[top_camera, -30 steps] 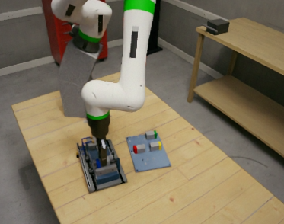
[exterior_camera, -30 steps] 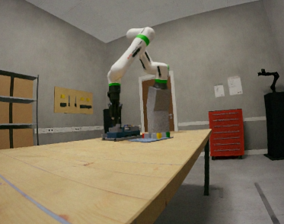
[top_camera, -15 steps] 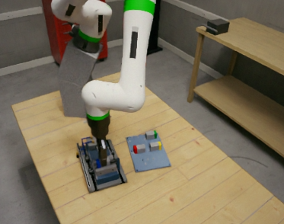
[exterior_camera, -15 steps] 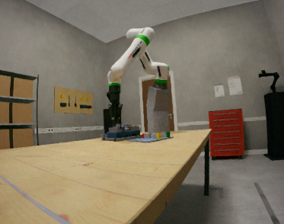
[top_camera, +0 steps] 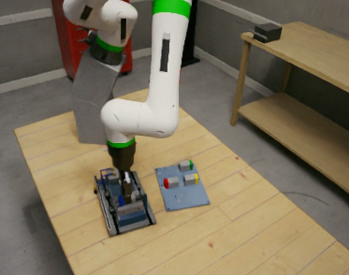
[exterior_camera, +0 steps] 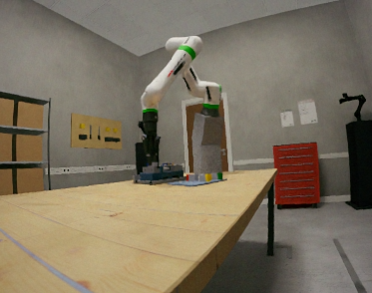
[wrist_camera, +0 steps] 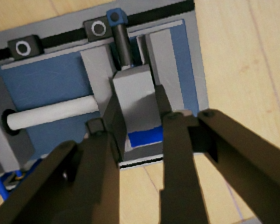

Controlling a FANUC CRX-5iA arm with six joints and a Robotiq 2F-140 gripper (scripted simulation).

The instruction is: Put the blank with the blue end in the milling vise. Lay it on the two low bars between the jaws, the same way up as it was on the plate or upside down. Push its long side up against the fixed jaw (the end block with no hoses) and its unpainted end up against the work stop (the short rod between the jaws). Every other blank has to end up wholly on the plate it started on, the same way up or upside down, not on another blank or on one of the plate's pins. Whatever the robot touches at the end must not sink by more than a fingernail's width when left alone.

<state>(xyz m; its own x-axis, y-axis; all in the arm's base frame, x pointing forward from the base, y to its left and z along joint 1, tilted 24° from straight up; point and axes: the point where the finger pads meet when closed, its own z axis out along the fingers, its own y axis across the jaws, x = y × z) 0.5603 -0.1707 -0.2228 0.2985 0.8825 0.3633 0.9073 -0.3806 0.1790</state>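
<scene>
My gripper is now 30 mm short of the light grey jaw block and 60 mm above it. The rest, counted from my hand: red-ended blank: 20 mm behind, 240 mm to the left, 110 mm below; then dark work stop rod: 10 mm ahead, 50 mm to the left, 40 mm below; then hose-end block: 160 mm behind, 60 mm to the left, 60 mm below.
</scene>
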